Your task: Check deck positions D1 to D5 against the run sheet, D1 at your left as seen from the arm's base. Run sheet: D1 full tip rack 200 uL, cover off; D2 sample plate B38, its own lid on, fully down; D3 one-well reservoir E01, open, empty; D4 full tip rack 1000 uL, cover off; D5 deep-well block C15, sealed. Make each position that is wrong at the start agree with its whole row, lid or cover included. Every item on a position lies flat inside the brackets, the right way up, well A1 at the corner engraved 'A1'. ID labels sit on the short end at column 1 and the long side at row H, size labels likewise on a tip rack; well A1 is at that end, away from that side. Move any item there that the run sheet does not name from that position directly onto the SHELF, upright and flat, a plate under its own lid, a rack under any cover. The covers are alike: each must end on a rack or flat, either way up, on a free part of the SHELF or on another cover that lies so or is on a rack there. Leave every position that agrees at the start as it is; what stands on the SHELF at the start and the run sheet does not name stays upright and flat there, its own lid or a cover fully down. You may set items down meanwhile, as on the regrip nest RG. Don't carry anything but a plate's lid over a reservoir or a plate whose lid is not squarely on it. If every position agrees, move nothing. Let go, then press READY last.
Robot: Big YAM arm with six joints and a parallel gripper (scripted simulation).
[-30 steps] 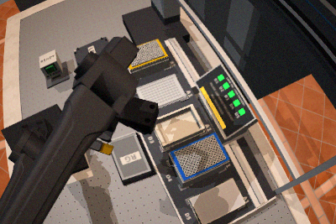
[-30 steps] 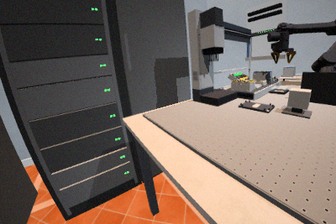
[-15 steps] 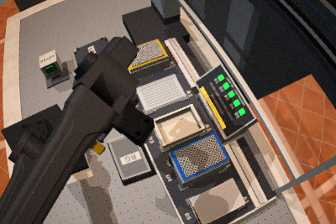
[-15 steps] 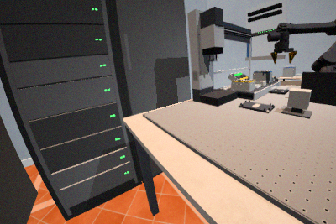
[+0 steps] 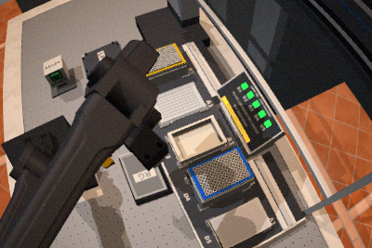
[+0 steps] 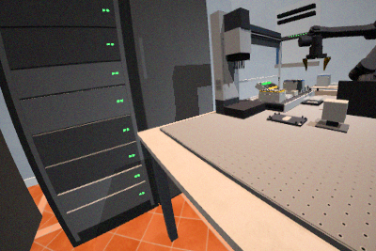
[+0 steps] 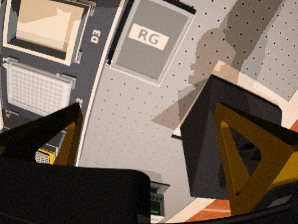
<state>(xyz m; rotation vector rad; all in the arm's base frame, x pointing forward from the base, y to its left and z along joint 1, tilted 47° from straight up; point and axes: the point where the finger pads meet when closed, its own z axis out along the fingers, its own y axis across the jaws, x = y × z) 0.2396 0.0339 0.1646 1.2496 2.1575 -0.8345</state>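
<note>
Now: hand 21 cm above the black regrip nest. Round my hand: one-well reservoir 16 cm below, 16 cm ahead, 3 cm to the left; sealed block 22 cm to the right, 18 cm ahead, 15 cm below; blue-framed tip rack 17 cm ahead, 10 cm below, 9 cm to the right.
</note>
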